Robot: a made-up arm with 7 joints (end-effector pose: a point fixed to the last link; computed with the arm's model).
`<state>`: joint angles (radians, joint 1 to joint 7).
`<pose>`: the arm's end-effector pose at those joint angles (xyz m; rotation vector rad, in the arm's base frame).
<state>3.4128 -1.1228 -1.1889 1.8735 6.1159 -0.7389 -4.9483</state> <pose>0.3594 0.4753 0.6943 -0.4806 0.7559 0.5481</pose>
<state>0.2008 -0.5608 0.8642 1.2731 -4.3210 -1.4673 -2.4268</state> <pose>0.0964 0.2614 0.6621 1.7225 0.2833 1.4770</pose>
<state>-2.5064 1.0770 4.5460 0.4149 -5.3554 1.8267 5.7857</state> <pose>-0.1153 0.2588 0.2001 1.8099 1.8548 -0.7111</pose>
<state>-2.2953 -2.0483 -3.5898 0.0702 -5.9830 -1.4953 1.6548</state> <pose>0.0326 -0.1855 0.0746 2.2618 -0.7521 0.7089</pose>
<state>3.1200 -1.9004 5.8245 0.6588 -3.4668 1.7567 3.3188</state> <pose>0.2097 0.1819 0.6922 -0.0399 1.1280 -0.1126</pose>
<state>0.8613 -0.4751 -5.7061 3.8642 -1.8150 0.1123 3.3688</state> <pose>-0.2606 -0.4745 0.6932 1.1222 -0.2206 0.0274</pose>
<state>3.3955 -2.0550 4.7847 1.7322 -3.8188 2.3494 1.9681</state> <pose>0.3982 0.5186 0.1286 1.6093 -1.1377 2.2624</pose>
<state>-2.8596 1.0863 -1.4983 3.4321 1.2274 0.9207 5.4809</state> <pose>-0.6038 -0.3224 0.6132 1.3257 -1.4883 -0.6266</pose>
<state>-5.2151 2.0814 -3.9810 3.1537 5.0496 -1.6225 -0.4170</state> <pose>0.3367 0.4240 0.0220 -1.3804 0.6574 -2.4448</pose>
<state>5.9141 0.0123 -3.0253 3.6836 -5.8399 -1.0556 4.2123</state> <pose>0.2880 -0.0224 0.7821 -1.4438 0.9563 -1.3156</pose>
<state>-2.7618 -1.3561 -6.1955 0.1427 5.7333 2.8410 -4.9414</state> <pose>-0.0551 0.0220 0.4007 1.3993 1.6367 1.7399</pose>
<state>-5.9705 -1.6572 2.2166 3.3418 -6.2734 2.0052 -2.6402</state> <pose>-0.6664 -0.1956 0.2061 -2.1611 0.2830 0.1048</pose>
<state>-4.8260 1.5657 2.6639 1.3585 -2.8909 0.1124 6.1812</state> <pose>-0.2148 0.2380 0.7815 0.4318 -0.3692 -1.4781</pose>
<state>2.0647 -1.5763 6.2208 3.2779 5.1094 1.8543 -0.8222</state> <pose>0.4247 -0.5749 0.2466 -1.3365 0.0401 -1.3900</pose>
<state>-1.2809 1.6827 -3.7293 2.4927 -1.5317 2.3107 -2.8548</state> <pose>0.4055 -0.5548 0.3389 -0.8745 -2.6978 -1.2766</pose>
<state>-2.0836 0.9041 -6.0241 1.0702 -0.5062 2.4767 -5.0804</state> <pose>-0.1204 -0.2986 0.0524 -0.4462 1.2270 2.5958</pose>
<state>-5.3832 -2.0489 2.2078 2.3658 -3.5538 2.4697 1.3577</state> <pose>-0.4268 -0.3446 -0.1611 0.6696 0.9483 -0.1528</pose>
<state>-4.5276 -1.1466 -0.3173 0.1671 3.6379 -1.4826 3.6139</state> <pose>-0.0202 0.0704 0.3955 -2.3265 -1.3971 1.1062</pose>
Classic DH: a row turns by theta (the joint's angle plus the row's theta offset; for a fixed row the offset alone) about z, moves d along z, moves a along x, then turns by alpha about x. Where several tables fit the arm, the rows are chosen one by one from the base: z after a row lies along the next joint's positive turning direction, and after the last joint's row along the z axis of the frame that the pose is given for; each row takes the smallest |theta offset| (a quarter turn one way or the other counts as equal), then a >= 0, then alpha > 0; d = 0 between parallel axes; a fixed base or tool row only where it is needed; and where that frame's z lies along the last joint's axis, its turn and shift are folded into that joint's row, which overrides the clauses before.
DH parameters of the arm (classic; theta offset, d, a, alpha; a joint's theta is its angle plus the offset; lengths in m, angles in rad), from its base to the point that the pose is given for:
joint 1: 0 0.282 0 -1.5708
joint 2: 0 0 0 1.5708
joint 3: 0 0.292 0.075 1.5708
joint 4: 0 0 0.086 1.5708
joint 5: 0 0.381 0 1.5708
joint 6: 0 0 0.074 -1.5708
joint 7: 0 0.095 0 0

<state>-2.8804 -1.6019 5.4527 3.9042 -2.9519 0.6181 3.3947</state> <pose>0.6344 -0.0831 0.0418 0.0516 2.6310 -0.8639</pose>
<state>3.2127 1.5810 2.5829 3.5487 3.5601 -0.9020 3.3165</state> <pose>-0.6553 0.0237 0.2554 -1.5490 -0.0268 2.7206</pose>
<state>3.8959 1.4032 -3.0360 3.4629 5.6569 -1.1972 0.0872</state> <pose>-0.4624 -0.3718 0.1682 -2.4839 -1.1091 0.5713</pose>
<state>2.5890 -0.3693 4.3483 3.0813 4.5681 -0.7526 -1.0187</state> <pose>0.1717 -0.0234 0.9661 -0.4547 0.2413 1.1376</pose>
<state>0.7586 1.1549 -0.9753 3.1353 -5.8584 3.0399 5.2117</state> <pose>0.4332 0.3610 0.4586 2.0386 1.5658 -1.5084</pose>
